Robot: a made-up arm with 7 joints.
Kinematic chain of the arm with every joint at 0, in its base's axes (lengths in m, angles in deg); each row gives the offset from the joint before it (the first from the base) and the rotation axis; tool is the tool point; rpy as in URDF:
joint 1: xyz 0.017 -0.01 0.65 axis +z
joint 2: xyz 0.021 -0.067 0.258 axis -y
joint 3: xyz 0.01 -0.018 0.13 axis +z
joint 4: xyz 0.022 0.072 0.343 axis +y
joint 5: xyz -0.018 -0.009 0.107 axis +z
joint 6: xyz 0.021 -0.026 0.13 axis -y
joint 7: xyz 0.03 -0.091 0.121 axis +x
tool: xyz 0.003 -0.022 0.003 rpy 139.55 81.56 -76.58
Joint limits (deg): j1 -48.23..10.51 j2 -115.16..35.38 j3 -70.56..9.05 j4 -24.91..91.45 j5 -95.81..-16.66 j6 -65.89..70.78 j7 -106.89..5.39
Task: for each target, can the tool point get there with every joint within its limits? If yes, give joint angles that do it. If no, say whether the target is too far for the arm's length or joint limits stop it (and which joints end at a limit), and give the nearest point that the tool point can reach.
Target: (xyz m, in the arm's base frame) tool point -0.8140 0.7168 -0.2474
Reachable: no: too far | nearest point 0.3833 0.1617 0.3242 | short by 1.438 m
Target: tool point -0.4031 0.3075 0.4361
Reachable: no: joint limits stop it (at a limit: joint 1, joint 2, joint 3, joint 4, joint 5) | nearest point 0.0673 -0.2474 0.4392 | short by 0.727 m
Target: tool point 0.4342 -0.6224 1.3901
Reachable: yes | joints -37.37 -47.23 -43.00 37.31 -25.57 31.34 -56.63
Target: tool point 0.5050 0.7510 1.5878
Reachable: no: too far | nearest point 0.4830 0.2825 1.4659 | short by 0.485 m
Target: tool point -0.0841 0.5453 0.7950
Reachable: no: joint limits stop it (at a limit: joint 1, joint 2, joint 4, joint 5, joint 6) | nearest point -0.2635 0.4087 1.3161 | short by 0.568 m
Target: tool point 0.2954 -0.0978 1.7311
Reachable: yes | joints -7.96 -14.62 -34.19 22.89 -70.90 40.33 -12.65
